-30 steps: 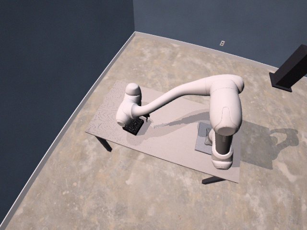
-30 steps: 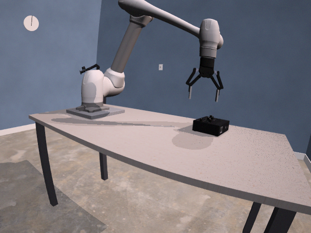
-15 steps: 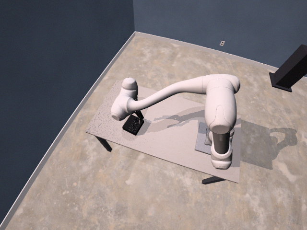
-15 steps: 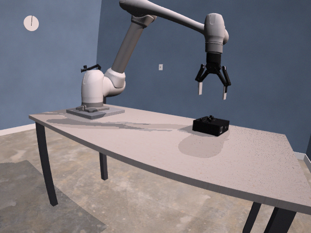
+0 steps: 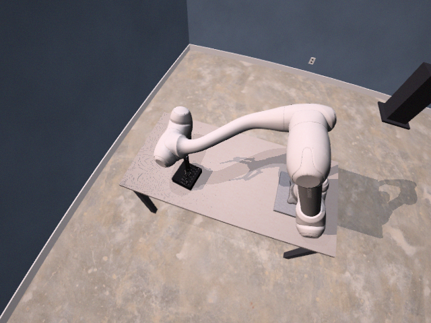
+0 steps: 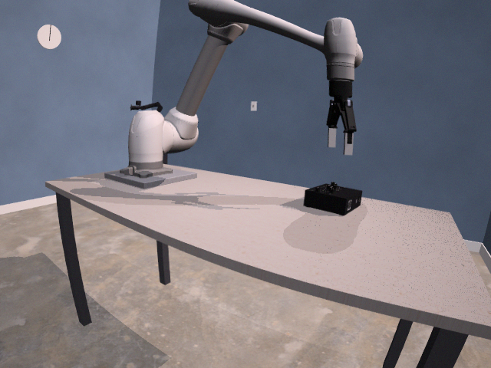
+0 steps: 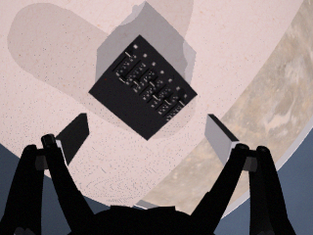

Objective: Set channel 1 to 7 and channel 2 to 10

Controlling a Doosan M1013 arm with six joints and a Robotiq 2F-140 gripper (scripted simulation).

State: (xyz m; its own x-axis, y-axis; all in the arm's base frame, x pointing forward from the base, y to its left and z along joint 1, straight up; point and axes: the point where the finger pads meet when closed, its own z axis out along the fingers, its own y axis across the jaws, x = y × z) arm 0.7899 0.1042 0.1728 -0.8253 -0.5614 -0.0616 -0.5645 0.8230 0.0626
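The fader lies 3 cm behind my hand, 7 cm to the left of it and 13 cm below it.
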